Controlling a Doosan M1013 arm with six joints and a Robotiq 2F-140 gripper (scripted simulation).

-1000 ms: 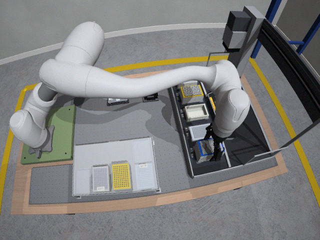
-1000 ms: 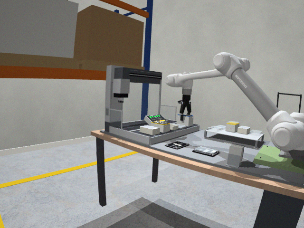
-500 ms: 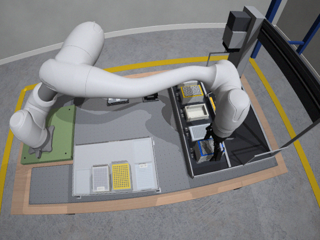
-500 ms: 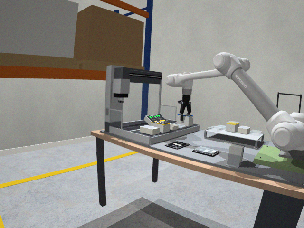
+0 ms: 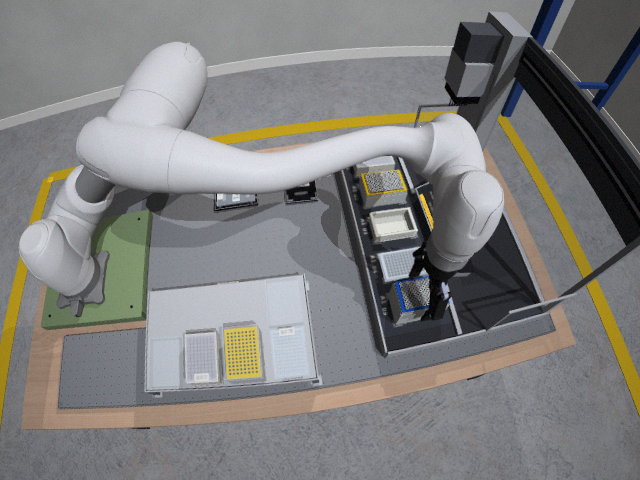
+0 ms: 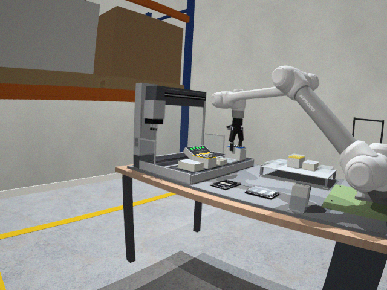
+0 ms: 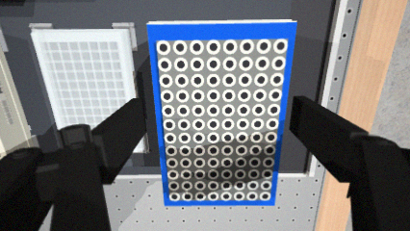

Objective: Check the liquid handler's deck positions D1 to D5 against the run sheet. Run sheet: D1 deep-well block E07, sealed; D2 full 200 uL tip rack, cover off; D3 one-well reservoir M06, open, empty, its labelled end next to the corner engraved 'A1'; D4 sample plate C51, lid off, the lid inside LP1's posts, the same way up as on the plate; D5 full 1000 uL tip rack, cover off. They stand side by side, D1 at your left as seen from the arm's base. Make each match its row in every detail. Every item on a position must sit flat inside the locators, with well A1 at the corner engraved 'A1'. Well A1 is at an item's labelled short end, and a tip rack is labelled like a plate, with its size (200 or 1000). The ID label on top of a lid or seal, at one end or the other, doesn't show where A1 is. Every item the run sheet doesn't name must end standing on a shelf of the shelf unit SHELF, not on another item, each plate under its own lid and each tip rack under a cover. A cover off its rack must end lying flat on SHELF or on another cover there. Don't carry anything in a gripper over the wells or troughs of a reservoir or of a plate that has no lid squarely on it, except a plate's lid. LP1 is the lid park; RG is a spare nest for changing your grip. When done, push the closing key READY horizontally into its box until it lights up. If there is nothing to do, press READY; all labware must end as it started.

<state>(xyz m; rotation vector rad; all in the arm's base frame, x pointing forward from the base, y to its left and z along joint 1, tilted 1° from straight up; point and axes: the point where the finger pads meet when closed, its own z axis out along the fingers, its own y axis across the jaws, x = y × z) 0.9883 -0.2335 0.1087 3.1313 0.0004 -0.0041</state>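
My gripper is now 2 cm above the blue 1000 uL tip rack, 1 cm to the left of it and 1 cm past it. Also, from my hand: yellow tip rack 37 cm to the left, 4 cm below, 1 cm behind; then cream reservoir 25 cm to the left, 7 cm below; then sample plate 12 cm to the left, 8 cm below.
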